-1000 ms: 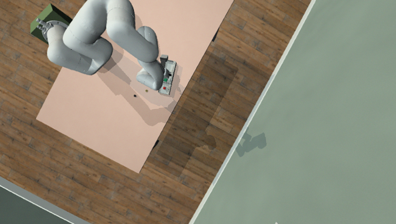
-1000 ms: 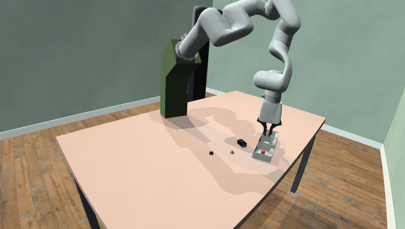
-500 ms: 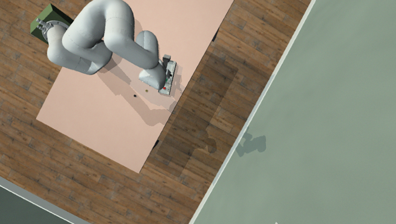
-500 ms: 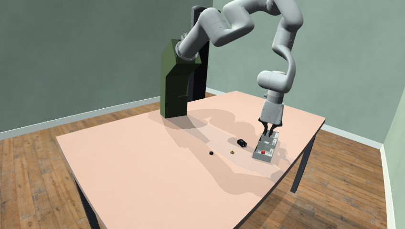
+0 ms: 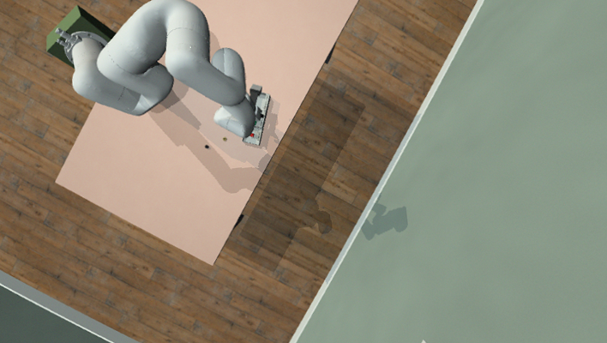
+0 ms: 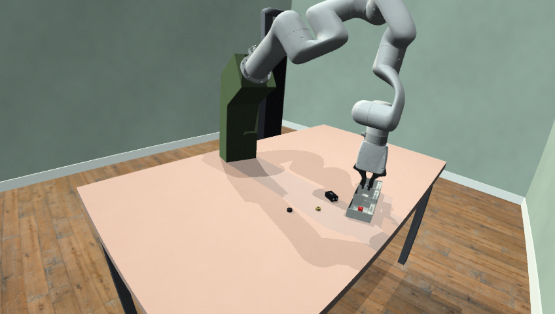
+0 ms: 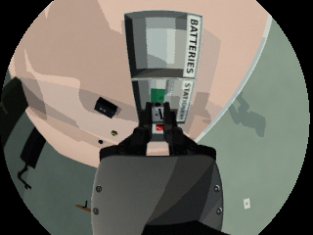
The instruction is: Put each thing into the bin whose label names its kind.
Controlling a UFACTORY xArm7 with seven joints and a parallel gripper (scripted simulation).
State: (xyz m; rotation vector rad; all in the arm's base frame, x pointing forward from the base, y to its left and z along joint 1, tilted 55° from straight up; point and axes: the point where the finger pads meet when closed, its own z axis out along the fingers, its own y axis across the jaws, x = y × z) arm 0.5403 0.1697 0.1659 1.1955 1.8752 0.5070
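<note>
Right now my hand is 60 mm above the three-part bin and 10 mm short of it. From my hand the other things lie so: green thing 60 mm below, 10 mm to the left; then grey piece 10 mm below; then red die 80 mm to the right, 60 mm below, 30 mm ahead.
</note>
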